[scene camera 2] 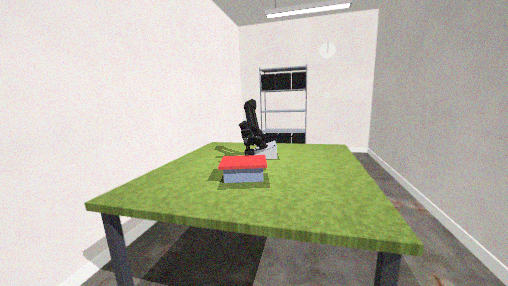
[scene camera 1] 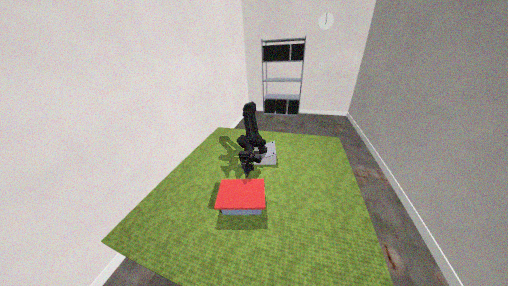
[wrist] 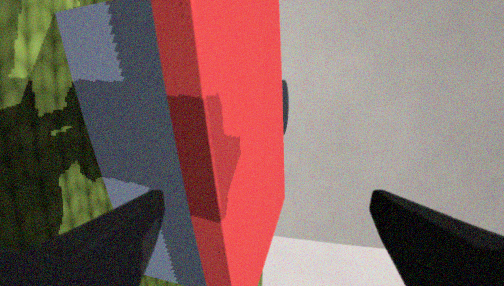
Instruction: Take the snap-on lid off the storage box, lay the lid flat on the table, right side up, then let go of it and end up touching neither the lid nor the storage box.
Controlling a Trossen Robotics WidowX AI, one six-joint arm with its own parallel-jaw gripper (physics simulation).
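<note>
The red lid [scene camera 1: 242,194] [scene camera 2: 243,162] [wrist: 245,75] sits flat on top of the blue-grey storage box [scene camera 1: 242,212] [scene camera 2: 243,175] [wrist: 125,125], which stands upright on the green table [scene camera 1: 310,200] [scene camera 2: 320,200]. The lid's rim overhangs the box walls. My gripper [scene camera 1: 247,175] [scene camera 2: 248,153] [wrist: 269,201] is open and empty at the far side of the box, on the arm's side. In the wrist view one fingertip overlaps the box wall and the other is beyond the lid's top face, with the lid's edge between their directions. Whether a finger touches anything cannot be told.
The arm's light grey base [scene camera 1: 270,155] [scene camera 2: 271,151] stands behind the box. A shelf rack [scene camera 1: 284,39] [scene camera 2: 283,67] stands at the back wall, beyond the table. A dark round shape [wrist: 285,107] shows past the lid's edge in the wrist view.
</note>
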